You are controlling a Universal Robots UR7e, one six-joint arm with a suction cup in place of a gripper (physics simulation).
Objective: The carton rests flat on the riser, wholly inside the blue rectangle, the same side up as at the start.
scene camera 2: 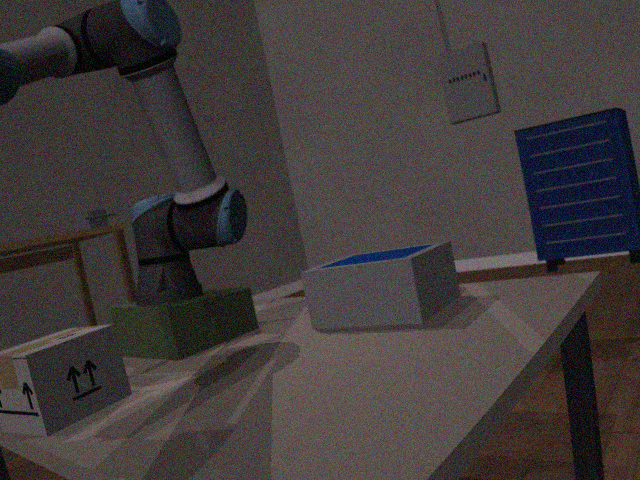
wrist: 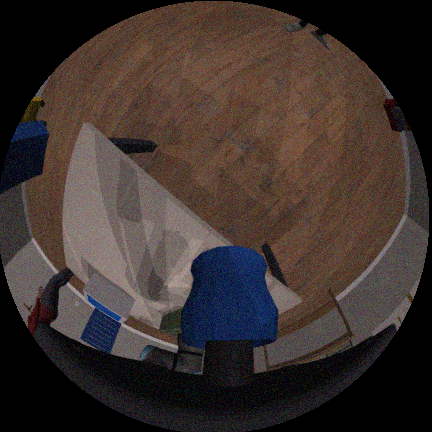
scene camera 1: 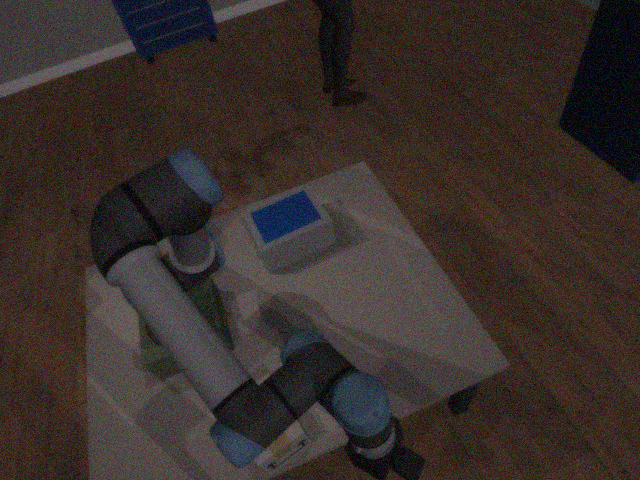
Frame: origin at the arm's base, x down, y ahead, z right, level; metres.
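Seen in the pictures: hand, tool point: [wrist: 228,273]; arm's base, link origin: [scene camera 2: 169,299].
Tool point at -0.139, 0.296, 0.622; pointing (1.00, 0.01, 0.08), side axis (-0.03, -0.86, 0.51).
Note:
Offsets run from my tool point to a thing's top centre, as dx, dy, dz. Level surfaces: height alone.
The white carton @(+0.126, -0.177, -0.238) [scene camera 1: 286,449] [scene camera 2: 77,382] stands upright on the table, tape on its top and arrows pointing up; the arm partly covers it in scene camera 1, and it does not show in the wrist view. The light grey riser @(+0.127, +0.153, -0.782) [scene camera 1: 302,250] [scene camera 2: 361,299] [wrist: 111,295] stands near the table's far edge, with the blue rectangle @(+0.127, +0.153, -0.782) [scene camera 1: 285,215] [scene camera 2: 382,255] [wrist: 104,307] bare on its top. My gripper, a blue suction cup [wrist: 229,252], is open and holds nothing. It hangs out past the table's near edge, apart from carton and riser; the cup does not show in either scene view.
The arm's base stands on a green block [scene camera 1: 160,359] [scene camera 2: 206,320] [wrist: 171,320] between carton and riser. The arm's links pass over the table @(dx +0.247) [scene camera 1: 444,320] [scene camera 2: 361,392] [wrist: 82,210]. A person [scene camera 1: 338,51] [wrist: 50,300] and a blue cabinet [scene camera 1: 170,25] [scene camera 2: 578,186] [wrist: 100,330] stand beyond it.

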